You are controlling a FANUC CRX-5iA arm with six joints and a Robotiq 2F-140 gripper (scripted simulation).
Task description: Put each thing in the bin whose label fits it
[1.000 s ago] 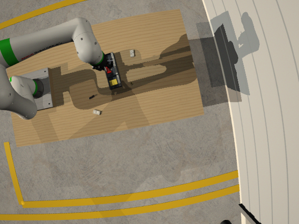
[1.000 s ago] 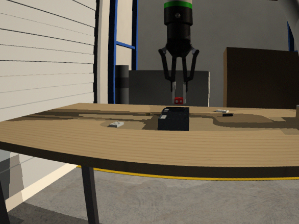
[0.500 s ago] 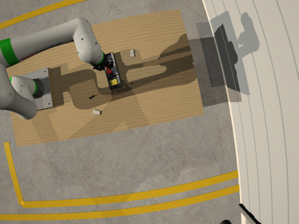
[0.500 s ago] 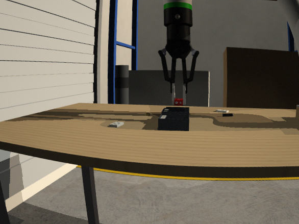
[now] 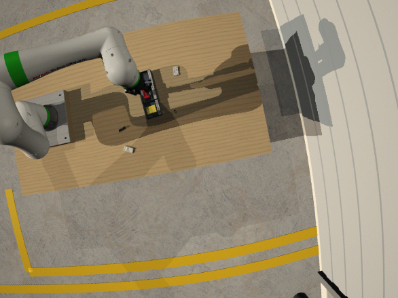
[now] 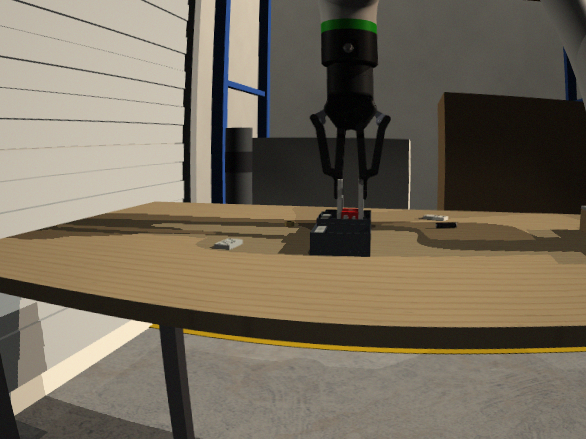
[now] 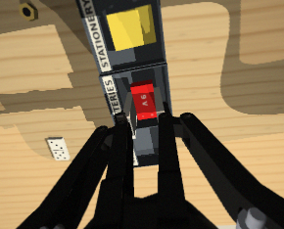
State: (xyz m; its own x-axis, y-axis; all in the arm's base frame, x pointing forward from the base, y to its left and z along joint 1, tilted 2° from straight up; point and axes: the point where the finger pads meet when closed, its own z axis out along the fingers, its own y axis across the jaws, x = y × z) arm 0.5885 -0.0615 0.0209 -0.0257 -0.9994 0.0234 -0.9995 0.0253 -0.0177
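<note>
My gripper is now 1 cm short of the black three-part bin and 5 cm above it. Round my hand: yellow pad: 8 cm to the right, 5 cm below; then nut: 11 cm ahead, 13 cm to the right, 6 cm below; then red battery: 1 cm to the left, 3 cm below.
</note>
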